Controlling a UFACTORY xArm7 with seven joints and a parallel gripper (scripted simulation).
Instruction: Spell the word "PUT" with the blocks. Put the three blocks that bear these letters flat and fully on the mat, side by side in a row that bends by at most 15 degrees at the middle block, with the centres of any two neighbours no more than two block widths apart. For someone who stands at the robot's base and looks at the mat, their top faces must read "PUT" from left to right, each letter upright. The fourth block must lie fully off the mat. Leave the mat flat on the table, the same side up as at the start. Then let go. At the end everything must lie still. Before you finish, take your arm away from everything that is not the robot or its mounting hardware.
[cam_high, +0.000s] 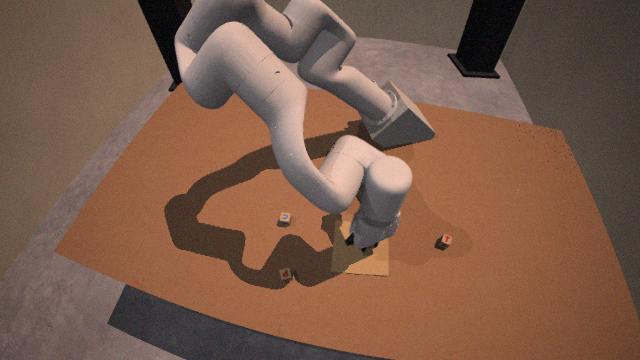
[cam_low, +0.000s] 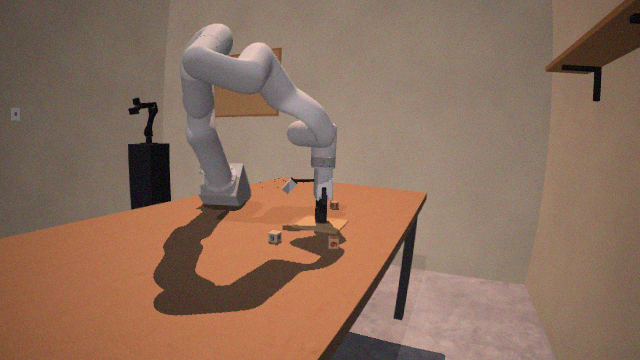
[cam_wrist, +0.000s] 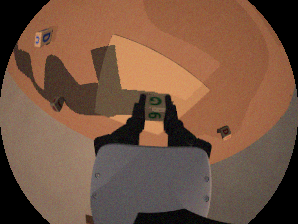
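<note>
Right now the tan mat is 10 mm ahead of my hand, 20 mm to the right of it and 20 mm below it. The rest, counted from my hand: T block 20 mm ahead, 210 mm to the left, 10 mm below; P block 70 mm ahead, 200 mm to the right, 10 mm below.
</note>
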